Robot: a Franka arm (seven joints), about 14 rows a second.
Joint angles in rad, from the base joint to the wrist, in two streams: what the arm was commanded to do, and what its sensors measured. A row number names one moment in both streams.
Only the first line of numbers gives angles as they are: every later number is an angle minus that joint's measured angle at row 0.
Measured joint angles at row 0: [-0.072 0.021 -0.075 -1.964 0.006 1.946 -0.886]
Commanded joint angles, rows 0 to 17: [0.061 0.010 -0.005 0.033 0.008 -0.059 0.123]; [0.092 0.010 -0.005 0.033 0.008 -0.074 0.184]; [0.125 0.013 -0.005 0.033 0.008 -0.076 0.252]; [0.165 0.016 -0.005 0.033 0.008 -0.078 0.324]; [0.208 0.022 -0.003 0.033 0.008 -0.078 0.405]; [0.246 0.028 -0.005 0.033 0.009 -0.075 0.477]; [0.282 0.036 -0.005 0.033 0.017 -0.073 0.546]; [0.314 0.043 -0.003 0.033 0.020 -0.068 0.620]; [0.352 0.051 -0.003 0.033 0.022 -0.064 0.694]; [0.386 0.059 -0.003 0.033 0.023 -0.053 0.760]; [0.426 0.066 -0.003 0.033 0.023 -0.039 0.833]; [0.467 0.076 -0.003 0.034 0.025 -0.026 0.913]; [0.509 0.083 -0.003 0.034 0.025 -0.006 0.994]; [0.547 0.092 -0.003 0.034 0.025 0.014 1.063]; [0.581 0.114 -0.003 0.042 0.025 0.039 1.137]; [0.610 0.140 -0.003 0.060 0.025 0.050 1.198]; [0.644 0.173 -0.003 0.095 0.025 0.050 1.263]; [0.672 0.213 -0.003 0.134 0.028 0.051 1.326]
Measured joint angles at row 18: [0.631 0.126 0.008 0.033 0.008 0.057 1.230]
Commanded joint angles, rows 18 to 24: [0.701 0.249 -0.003 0.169 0.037 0.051 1.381]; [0.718 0.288 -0.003 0.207 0.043 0.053 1.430]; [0.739 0.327 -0.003 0.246 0.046 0.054 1.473]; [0.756 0.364 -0.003 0.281 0.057 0.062 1.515]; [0.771 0.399 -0.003 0.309 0.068 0.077 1.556]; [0.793 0.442 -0.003 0.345 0.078 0.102 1.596]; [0.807 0.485 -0.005 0.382 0.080 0.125 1.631]
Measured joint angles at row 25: [0.779 0.380 0.008 0.263 0.055 0.111 1.567]
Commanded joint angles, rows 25 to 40: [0.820 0.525 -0.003 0.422 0.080 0.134 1.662]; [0.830 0.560 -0.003 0.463 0.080 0.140 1.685]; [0.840 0.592 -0.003 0.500 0.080 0.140 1.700]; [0.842 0.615 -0.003 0.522 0.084 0.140 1.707]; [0.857 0.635 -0.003 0.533 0.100 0.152 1.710]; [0.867 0.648 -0.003 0.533 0.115 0.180 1.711]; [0.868 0.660 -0.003 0.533 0.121 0.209 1.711]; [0.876 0.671 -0.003 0.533 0.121 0.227 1.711]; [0.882 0.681 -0.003 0.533 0.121 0.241 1.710]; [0.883 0.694 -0.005 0.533 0.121 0.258 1.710]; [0.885 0.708 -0.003 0.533 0.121 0.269 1.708]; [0.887 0.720 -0.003 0.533 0.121 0.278 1.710]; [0.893 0.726 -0.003 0.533 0.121 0.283 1.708]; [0.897 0.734 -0.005 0.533 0.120 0.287 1.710]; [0.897 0.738 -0.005 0.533 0.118 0.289 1.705]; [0.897 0.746 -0.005 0.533 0.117 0.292 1.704]
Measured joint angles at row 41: [0.887 0.710 0.007 0.485 0.096 0.288 1.706]
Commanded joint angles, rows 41 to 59: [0.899 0.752 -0.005 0.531 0.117 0.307 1.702]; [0.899 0.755 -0.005 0.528 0.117 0.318 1.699]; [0.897 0.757 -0.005 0.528 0.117 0.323 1.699]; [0.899 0.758 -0.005 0.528 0.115 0.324 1.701]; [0.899 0.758 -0.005 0.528 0.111 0.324 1.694]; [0.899 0.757 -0.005 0.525 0.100 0.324 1.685]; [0.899 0.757 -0.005 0.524 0.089 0.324 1.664]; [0.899 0.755 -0.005 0.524 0.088 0.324 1.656]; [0.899 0.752 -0.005 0.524 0.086 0.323 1.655]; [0.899 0.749 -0.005 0.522 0.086 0.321 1.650]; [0.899 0.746 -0.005 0.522 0.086 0.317 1.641]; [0.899 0.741 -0.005 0.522 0.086 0.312 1.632]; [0.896 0.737 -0.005 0.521 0.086 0.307 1.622]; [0.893 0.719 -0.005 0.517 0.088 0.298 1.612]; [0.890 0.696 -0.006 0.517 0.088 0.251 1.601]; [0.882 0.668 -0.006 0.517 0.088 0.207 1.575]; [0.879 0.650 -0.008 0.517 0.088 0.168 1.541]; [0.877 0.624 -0.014 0.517 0.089 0.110 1.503]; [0.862 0.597 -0.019 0.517 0.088 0.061 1.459]
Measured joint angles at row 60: [0.883 0.654 -0.015 0.516 0.092 0.157 1.528]
